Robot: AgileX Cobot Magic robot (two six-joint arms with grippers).
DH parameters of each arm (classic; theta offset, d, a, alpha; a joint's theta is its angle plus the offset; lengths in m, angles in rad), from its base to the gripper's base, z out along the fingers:
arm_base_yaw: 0 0.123 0 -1.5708
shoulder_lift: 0.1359 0 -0.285 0
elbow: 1.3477 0 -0.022 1.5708
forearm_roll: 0 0.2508 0 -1.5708
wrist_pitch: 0 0 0.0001 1.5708
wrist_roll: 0 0.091 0 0
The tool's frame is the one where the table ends.
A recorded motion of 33 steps. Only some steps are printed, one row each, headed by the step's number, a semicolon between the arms.
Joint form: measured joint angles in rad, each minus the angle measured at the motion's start. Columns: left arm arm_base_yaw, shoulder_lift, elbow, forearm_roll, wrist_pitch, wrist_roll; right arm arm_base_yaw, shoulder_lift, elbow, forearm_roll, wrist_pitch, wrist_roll.
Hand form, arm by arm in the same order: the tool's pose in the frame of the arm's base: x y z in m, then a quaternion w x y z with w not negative. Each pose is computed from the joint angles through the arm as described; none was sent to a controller.
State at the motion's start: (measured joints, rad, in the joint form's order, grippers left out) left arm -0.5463 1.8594 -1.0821 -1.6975 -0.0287 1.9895; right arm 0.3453 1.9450 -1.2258 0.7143 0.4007 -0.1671
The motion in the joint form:
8: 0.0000 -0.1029 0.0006 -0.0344 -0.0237 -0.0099; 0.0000 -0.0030 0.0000 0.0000 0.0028 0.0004
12: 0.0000 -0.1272 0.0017 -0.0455 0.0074 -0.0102; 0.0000 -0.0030 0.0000 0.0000 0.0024 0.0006
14: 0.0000 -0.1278 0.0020 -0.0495 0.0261 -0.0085; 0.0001 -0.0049 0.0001 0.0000 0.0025 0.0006
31: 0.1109 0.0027 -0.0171 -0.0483 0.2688 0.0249; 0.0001 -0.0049 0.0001 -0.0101 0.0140 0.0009
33: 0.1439 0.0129 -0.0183 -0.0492 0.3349 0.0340; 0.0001 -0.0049 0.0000 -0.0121 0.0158 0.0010
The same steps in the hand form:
8: 0.3324 -0.1967 0.2216 0.46626 0.33028 0.81933 -0.04708; 0.3740 0.1595 0.1713 0.22871 0.03585 0.94298 0.23917
12: 0.3289 -0.1979 0.2309 0.47617 0.32977 0.81257 -0.06510; 0.3740 0.1594 0.1713 0.22887 0.03600 0.94293 0.23916
14: 0.3281 -0.1993 0.2313 0.47638 0.33265 0.81053 -0.07387; 0.3739 0.1595 0.1720 0.22960 0.03580 0.94268 0.23949
31: 0.3526 -0.1876 0.1904 0.43802 0.35338 0.81408 -0.14331; 0.3729 0.1595 0.1715 0.22497 0.03037 0.94444 0.23770
33: 0.3566 -0.1813 0.1885 0.43839 0.35431 0.80966 -0.16349; 0.3728 0.1595 0.1714 0.22431 0.02938 0.94472 0.23732

